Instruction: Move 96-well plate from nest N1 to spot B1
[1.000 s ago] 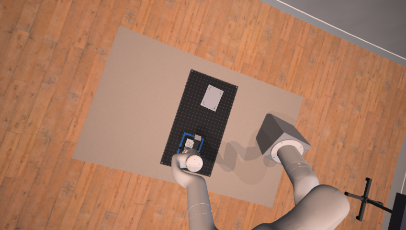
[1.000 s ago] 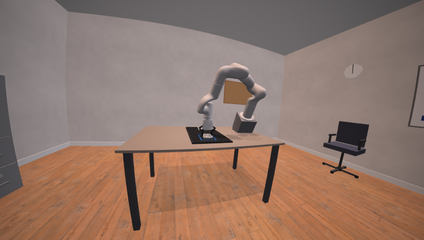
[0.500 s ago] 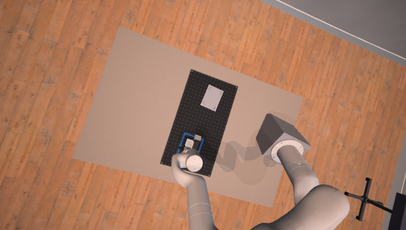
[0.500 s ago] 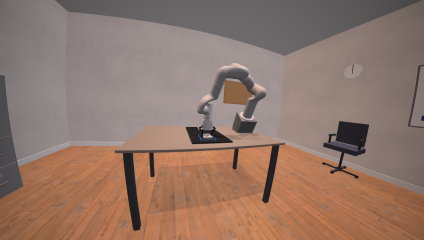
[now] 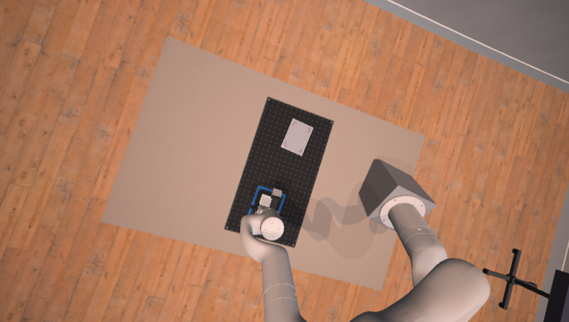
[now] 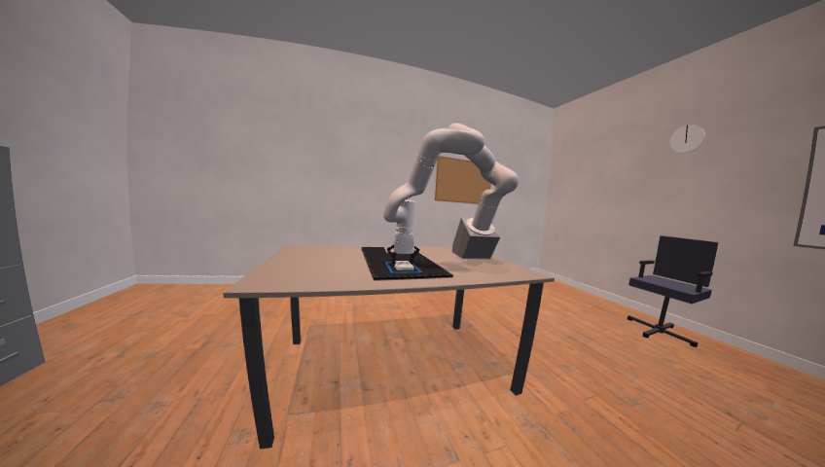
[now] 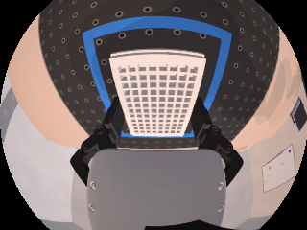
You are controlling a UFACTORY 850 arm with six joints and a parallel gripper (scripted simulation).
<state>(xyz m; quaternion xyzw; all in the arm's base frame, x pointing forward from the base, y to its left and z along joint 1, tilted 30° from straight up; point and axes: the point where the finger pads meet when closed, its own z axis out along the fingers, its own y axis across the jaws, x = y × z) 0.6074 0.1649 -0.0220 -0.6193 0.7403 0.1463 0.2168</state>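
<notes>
The white 96-well plate is 1 cm below my hand.
</notes>
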